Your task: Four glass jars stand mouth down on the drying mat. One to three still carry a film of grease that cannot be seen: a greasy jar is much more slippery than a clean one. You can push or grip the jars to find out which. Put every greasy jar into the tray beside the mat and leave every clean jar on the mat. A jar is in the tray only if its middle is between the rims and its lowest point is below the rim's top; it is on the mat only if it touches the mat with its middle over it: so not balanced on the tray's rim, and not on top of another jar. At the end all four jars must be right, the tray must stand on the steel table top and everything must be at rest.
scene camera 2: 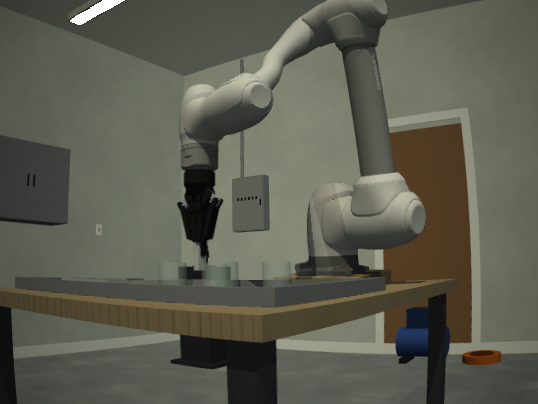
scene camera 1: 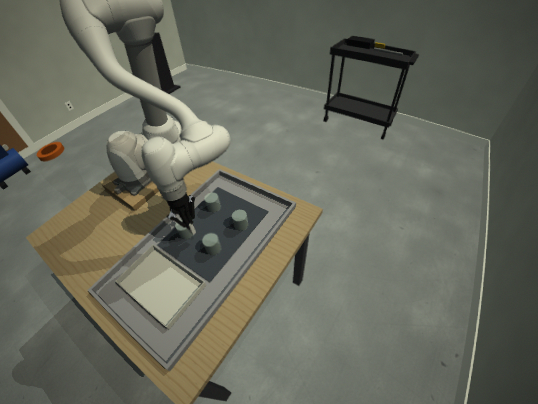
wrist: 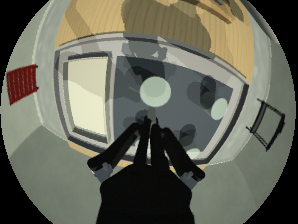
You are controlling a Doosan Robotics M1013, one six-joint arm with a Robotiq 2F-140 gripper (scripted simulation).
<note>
I see my gripper [scene camera 2: 200, 270], a glass jar [wrist: 155, 91], a pale tray [scene camera 1: 162, 286], a glass jar [scene camera 2: 274, 274], a dark mat [scene camera 1: 191, 252] and a grey steel top [scene camera 1: 165, 342].
The pale tray is seen too in the wrist view [wrist: 84, 79]. My gripper shows as well in the wrist view [wrist: 150, 112]. The dark mat also shows in the wrist view [wrist: 182, 113].
</note>
